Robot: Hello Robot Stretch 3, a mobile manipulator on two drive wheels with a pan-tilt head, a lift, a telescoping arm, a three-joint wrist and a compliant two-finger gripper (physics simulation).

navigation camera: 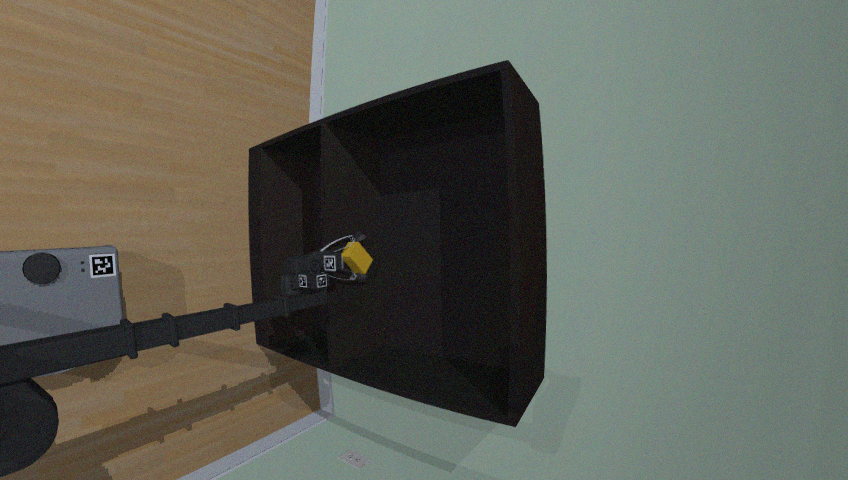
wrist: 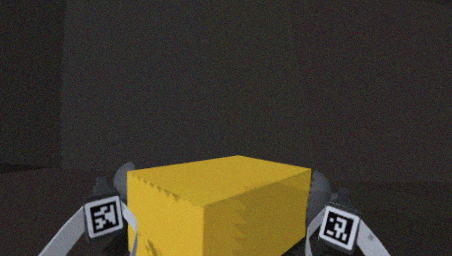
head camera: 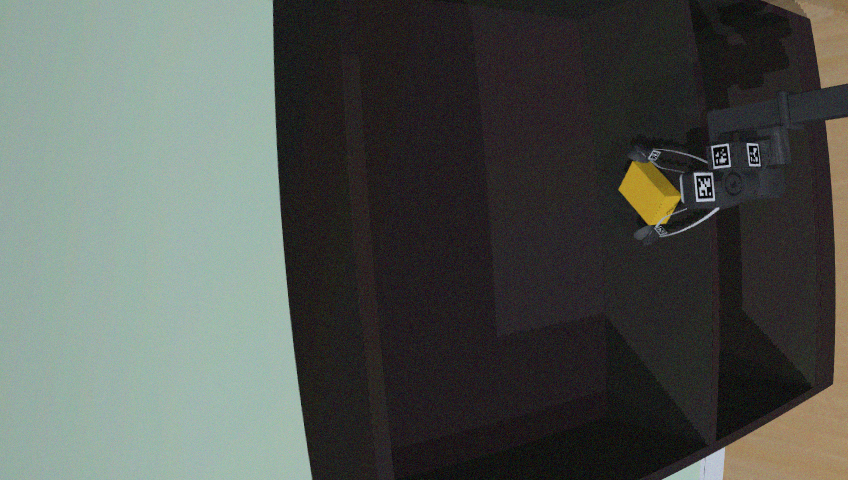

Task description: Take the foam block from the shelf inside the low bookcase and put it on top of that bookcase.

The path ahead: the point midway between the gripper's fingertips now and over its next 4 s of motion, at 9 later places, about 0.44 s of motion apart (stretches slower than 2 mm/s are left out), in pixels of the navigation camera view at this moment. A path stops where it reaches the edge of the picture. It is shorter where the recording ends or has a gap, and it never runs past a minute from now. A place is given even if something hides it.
My gripper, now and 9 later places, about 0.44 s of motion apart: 365, 256; 366, 256; 363, 256; 353, 257; 339, 259; 322, 261; 303, 263; 285, 265; 272, 266; 267, 267
